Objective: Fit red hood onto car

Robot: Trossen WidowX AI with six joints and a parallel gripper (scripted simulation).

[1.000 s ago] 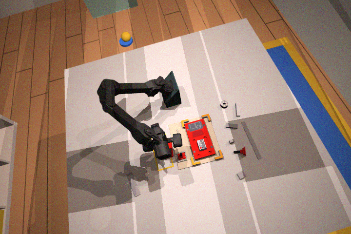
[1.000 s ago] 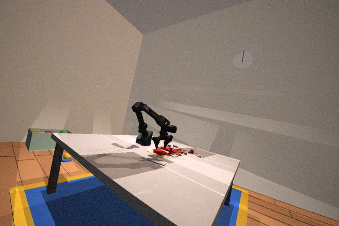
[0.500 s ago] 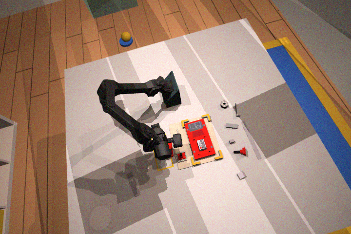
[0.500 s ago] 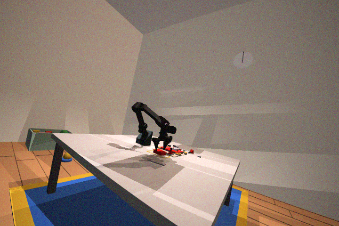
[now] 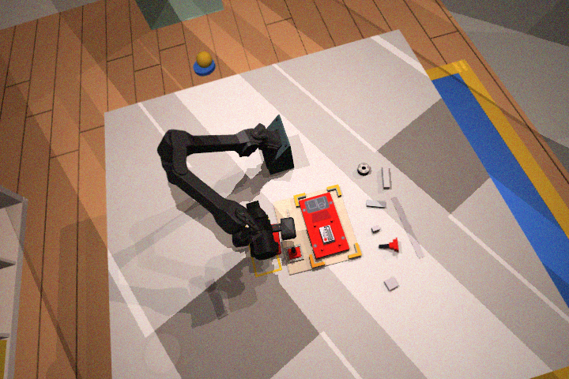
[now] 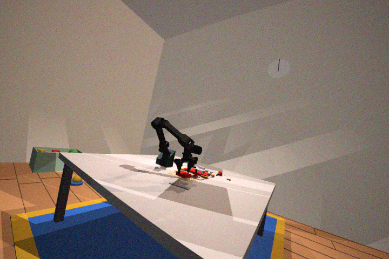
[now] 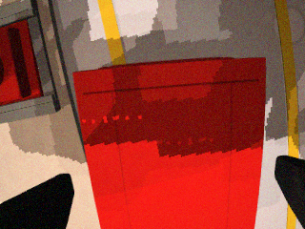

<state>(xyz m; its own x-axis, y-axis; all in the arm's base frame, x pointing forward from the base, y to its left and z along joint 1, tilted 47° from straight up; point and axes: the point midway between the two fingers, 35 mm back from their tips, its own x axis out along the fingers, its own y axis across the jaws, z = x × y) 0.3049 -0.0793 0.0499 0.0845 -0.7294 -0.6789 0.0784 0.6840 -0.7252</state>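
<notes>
The red hood lies right at my gripper tip. The rest, counted from my gripper tip: grey bar 50 mm ahead, 440 mm to the left, 20 mm below; then engine block 30 mm ahead, 190 mm to the left.
</notes>
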